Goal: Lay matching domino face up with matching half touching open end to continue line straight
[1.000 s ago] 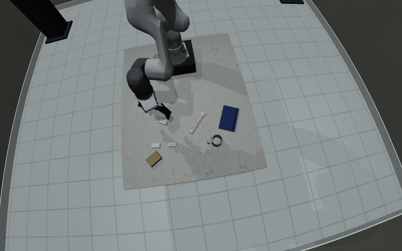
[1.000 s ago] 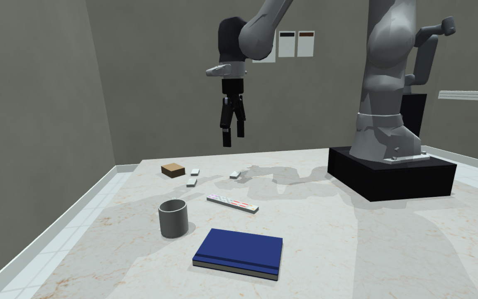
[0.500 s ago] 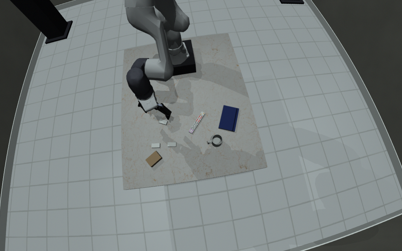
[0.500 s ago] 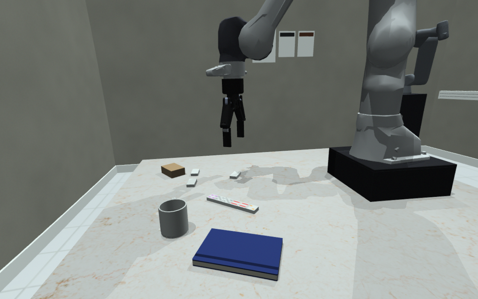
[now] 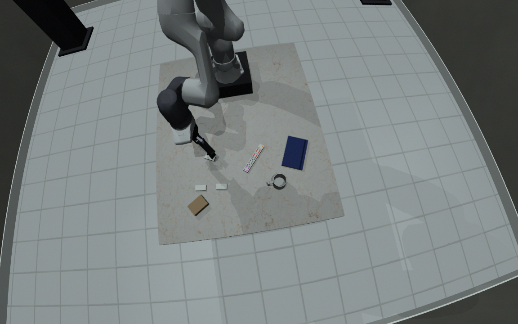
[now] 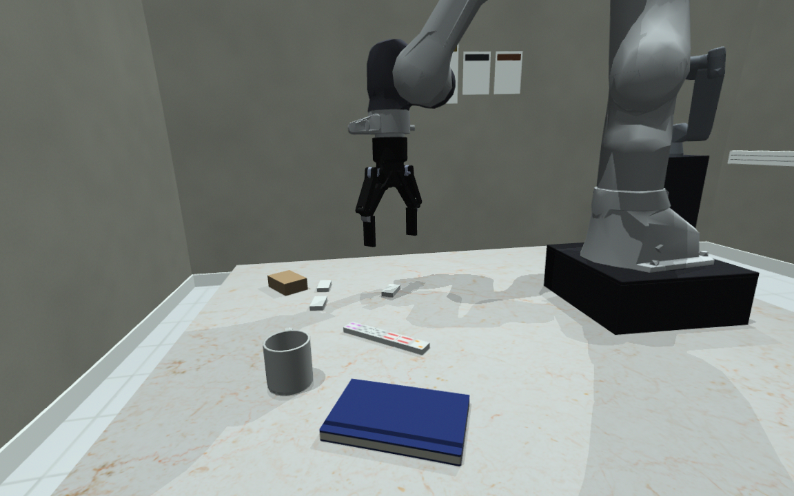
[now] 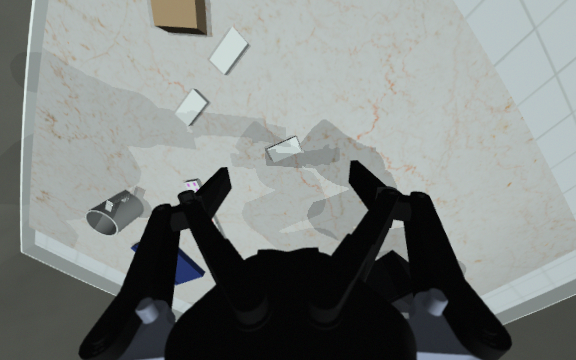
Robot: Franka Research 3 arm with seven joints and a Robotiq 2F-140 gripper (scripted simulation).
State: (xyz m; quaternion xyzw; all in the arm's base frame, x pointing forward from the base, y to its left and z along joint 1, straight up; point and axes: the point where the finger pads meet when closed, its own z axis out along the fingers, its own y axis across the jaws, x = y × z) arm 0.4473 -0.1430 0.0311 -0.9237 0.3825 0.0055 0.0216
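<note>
The white domino is 10 mm ahead of my hand, 10 mm to the left of it and 130 mm below it. From my hand the other things lie so: grey mug 180 mm ahead, 340 mm to the left, 100 mm below; then blue book 40 mm ahead, 450 mm to the left, 120 mm below; then brown block 250 mm ahead, 60 mm to the right, 120 mm below.
</note>
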